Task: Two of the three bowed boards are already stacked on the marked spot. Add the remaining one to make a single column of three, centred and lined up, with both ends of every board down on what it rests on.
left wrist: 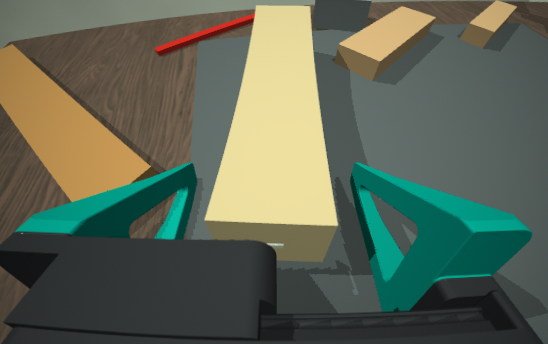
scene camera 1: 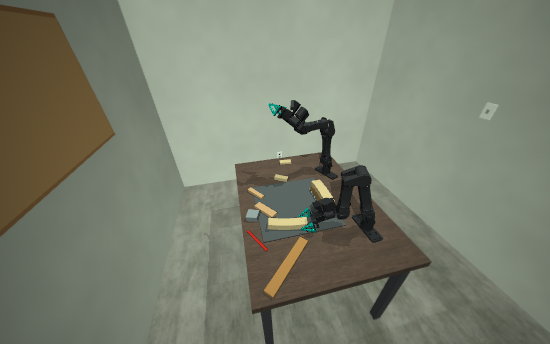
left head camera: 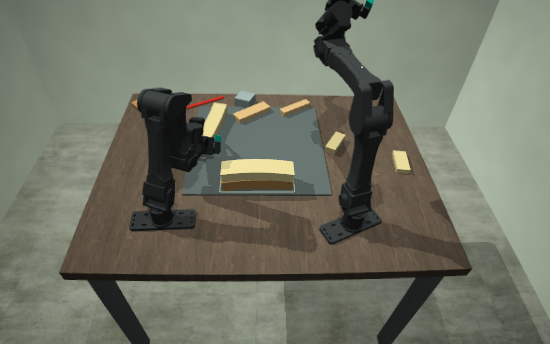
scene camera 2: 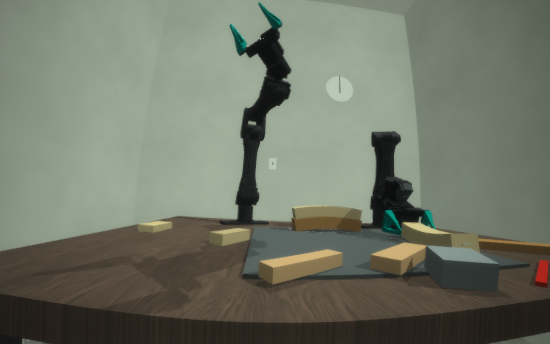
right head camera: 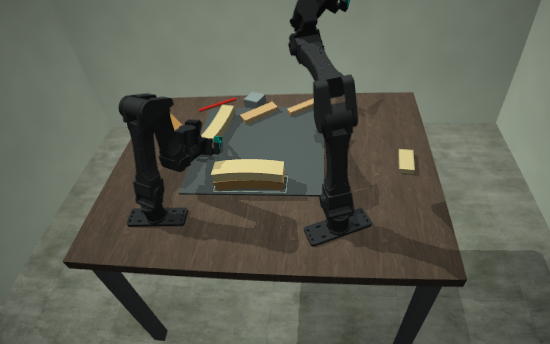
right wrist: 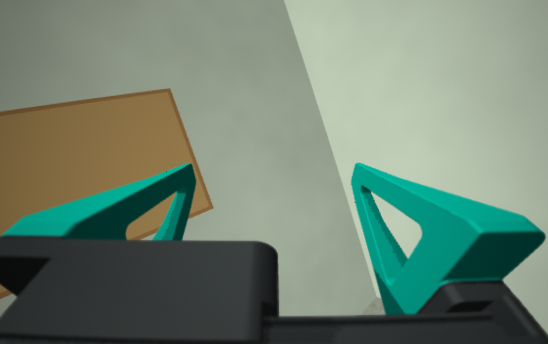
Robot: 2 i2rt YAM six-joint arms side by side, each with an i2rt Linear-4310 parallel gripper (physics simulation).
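Places are measured from the left arm's base along level axes (x left, y ahead, z down), in metres.
Pixels of known places: left gripper, fingertip midpoint: (left wrist: 273, 171) (scene camera 1: 299, 223) (right head camera: 210, 137); right gripper, fingertip midpoint: (scene camera 1: 271, 104) (scene camera 2: 244, 13) (right wrist: 273, 172); left arm's base, origin of the base link: (scene camera 1: 366, 227) (left head camera: 163, 220) (scene camera 2: 379, 227) (right head camera: 157, 217); right arm's base, origin of the base link: (scene camera 1: 325, 172) (left head camera: 350, 225) (scene camera 2: 244, 223) (right head camera: 337, 227).
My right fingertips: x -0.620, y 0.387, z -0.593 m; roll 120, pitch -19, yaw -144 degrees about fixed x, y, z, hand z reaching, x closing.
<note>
For each thing: its top centre in the pictures, then the offset to it from my right fingertips. "spot": a spot on its surface instead. Level surfaces: height alone.
- loose bowed board, middle of its top: (left wrist: 279, 64) (scene camera 2: 432, 227) (left head camera: 212, 119) (right head camera: 217, 121) (scene camera 1: 287, 220) dx +0.476, dy +0.056, dz +0.538 m
- marked outline, surface spot: (right head camera: 287, 183) spot: dx +0.191, dy -0.253, dz +0.587 m
- pale bowed board, middle of its top: (left head camera: 256, 165) (right head camera: 246, 165) (scene camera 2: 327, 205) (scene camera 1: 322, 189) dx +0.320, dy -0.249, dz +0.500 m
- brown-orange bowed board, middle of its top: (left head camera: 256, 173) (right head camera: 247, 173) (scene camera 2: 327, 216) dx +0.321, dy -0.249, dz +0.536 m
- dark mat, its level: dz +0.587 m
- grey block, middle of its top: (scene camera 2: 457, 250) (left head camera: 245, 95) (right head camera: 254, 96) (scene camera 1: 252, 213) dx +0.343, dy +0.236, dz +0.550 m
- red stick, middle of its top: (left wrist: 216, 28) (scene camera 2: 542, 269) (left head camera: 205, 101) (right head camera: 217, 104) (scene camera 1: 256, 239) dx +0.517, dy +0.249, dz +0.587 m
- long orange plank, middle of its top: (left wrist: 33, 98) (scene camera 2: 530, 243) (right head camera: 170, 120) (scene camera 1: 288, 262) dx +0.705, dy +0.129, dz +0.574 m
The loose bowed board (left head camera: 216, 117) (scene camera 1: 286, 224) (left wrist: 280, 125) is pale yellow and lies lengthwise at the mat's left in the left head view, its ends seeming to curve up. On the marked outline (right head camera: 287, 183) a pale bowed board (left head camera: 257, 166) (scene camera 2: 327, 212) rests on a brown-orange bowed board (left head camera: 257, 185) (scene camera 2: 327, 224); both arch up in the middle. My left gripper (left wrist: 273, 171) (scene camera 1: 300, 223) is open and low, its fingers on either side of the loose board's near end, apart from it. My right gripper (right wrist: 273, 172) (scene camera 2: 245, 14) is open and empty, high above the table.
The dark mat (left head camera: 270, 140) also bears two tan blocks (left head camera: 252, 112) (left head camera: 295, 107). A grey block (left head camera: 245, 98) stands behind it. A red stick (scene camera 1: 257, 240) and a long orange plank (scene camera 1: 286, 267) lie beside it. Two pale blocks (left head camera: 335, 143) (left head camera: 401, 161) lie at the right.
</note>
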